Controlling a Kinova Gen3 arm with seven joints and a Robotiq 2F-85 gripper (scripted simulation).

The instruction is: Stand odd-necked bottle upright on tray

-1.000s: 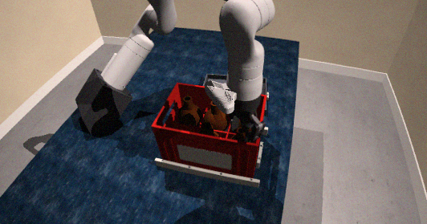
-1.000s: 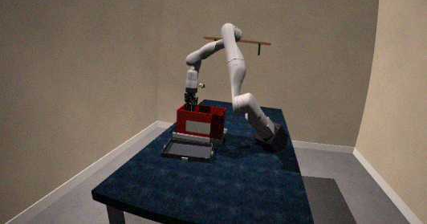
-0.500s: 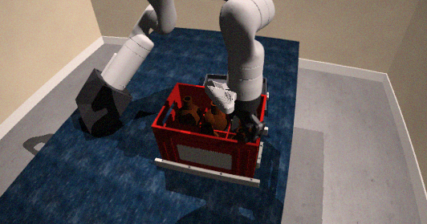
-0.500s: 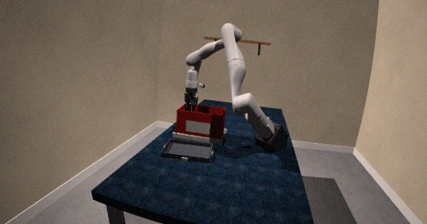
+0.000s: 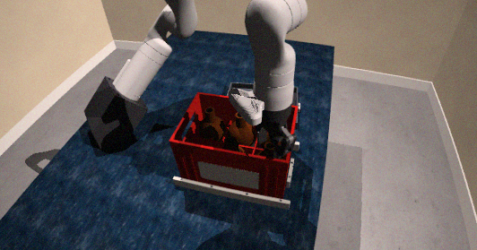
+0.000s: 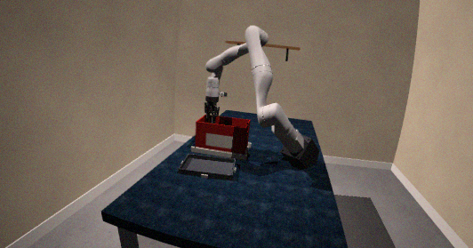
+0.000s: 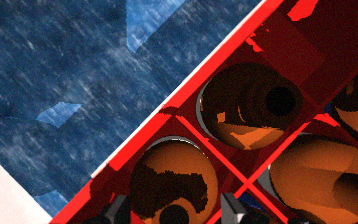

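Now: the crate 100 mm behind my hand, 80 mm below it and 10 mm to the left of it. The rest, counted from my hand: grey tray (270 mm to the left, 180 mm behind, 150 mm below).
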